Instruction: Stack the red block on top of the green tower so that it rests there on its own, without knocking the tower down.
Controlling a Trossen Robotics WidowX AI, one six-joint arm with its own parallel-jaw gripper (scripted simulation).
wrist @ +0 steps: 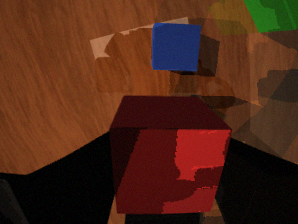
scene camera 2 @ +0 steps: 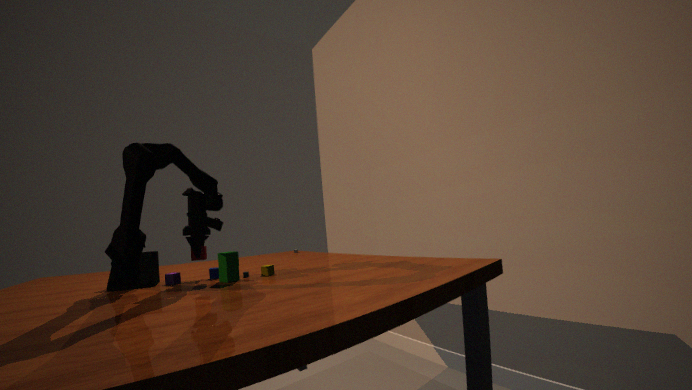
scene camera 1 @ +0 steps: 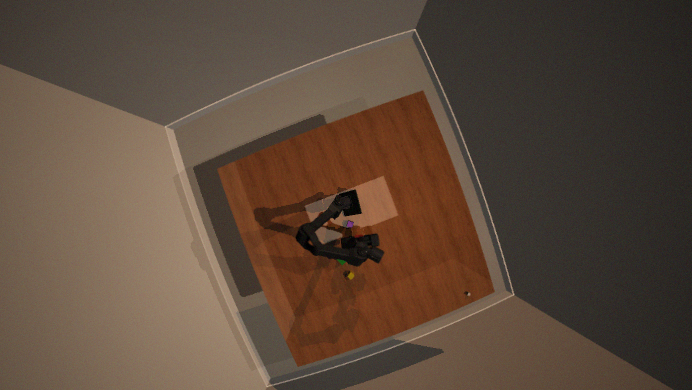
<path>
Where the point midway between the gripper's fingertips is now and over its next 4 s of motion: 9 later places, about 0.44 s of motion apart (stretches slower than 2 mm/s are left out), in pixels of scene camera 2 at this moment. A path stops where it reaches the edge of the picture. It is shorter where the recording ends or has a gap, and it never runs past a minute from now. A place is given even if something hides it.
My gripper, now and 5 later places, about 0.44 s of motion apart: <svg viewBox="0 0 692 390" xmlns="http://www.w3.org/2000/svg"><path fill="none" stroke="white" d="M199 257L198 242L206 239L222 239L226 242L227 249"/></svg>
</path>
